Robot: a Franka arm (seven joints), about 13 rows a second.
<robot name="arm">
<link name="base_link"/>
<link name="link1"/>
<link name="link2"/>
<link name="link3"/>
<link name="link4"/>
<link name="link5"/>
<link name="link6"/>
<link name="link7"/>
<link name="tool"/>
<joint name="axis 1" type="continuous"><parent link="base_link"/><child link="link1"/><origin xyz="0.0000 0.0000 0.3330"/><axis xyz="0 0 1"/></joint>
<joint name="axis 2" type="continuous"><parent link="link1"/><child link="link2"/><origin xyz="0.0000 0.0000 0.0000"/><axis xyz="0 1 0"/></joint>
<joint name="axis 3" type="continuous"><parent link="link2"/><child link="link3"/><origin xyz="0.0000 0.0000 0.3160"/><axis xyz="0 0 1"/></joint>
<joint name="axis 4" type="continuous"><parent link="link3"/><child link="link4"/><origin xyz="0.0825 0.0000 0.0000"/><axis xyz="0 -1 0"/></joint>
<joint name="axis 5" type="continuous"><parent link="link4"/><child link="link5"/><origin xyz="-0.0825 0.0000 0.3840"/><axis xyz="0 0 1"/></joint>
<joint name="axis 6" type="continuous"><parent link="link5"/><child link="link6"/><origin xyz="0.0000 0.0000 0.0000"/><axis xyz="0 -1 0"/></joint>
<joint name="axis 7" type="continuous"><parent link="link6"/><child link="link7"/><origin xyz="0.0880 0.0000 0.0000"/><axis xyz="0 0 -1"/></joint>
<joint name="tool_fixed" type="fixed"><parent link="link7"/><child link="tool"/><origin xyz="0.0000 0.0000 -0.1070" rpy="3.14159 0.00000 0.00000"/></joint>
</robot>
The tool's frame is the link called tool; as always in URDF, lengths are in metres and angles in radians. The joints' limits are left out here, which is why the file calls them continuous.
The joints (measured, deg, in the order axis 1, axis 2, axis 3, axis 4, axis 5, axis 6, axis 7), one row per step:
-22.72, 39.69, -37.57, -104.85, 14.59, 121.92, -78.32
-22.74, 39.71, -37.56, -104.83, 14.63, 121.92, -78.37
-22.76, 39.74, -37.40, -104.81, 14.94, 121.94, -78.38
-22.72, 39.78, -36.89, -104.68, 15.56, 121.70, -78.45
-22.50, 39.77, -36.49, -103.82, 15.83, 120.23, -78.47
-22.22, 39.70, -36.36, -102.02, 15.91, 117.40, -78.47
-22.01, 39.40, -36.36, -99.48, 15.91, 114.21, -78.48
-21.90, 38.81, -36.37, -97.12, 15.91, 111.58, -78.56
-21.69, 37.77, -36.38, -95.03, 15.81, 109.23, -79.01
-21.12, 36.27, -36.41, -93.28, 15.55, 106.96, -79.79
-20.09, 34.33, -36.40, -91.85, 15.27, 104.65, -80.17
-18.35, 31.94, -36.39, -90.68, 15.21, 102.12, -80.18
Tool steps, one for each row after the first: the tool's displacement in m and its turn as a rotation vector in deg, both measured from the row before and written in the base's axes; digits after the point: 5 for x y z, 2 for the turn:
-0.00001, -0.00010, -0.00010, 0.02, -0.03, 0.02
0.00131, 0.00084, -0.00080, 0.13, -0.25, -0.09
0.00501, 0.00347, -0.00191, 0.56, -0.51, 0.07
0.00847, 0.00360, 0.00216, 0.95, -0.16, 0.39
0.01073, 0.00189, 0.00822, 1.24, 0.05, 0.47
0.01303, -0.00065, 0.01541, 0.84, -0.31, 0.60
0.01171, -0.00137, 0.01810, 0.37, -0.71, 0.62
0.01134, -0.00013, 0.02147, 0.21, -1.06, 1.09
0.01214, 0.00333, 0.02436, 0.22, -1.23, 1.74
0.01393, 0.00831, 0.02674, 0.23, -1.34, 1.76
0.01730, 0.01559, 0.02940, 0.48, -1.59, 1.92

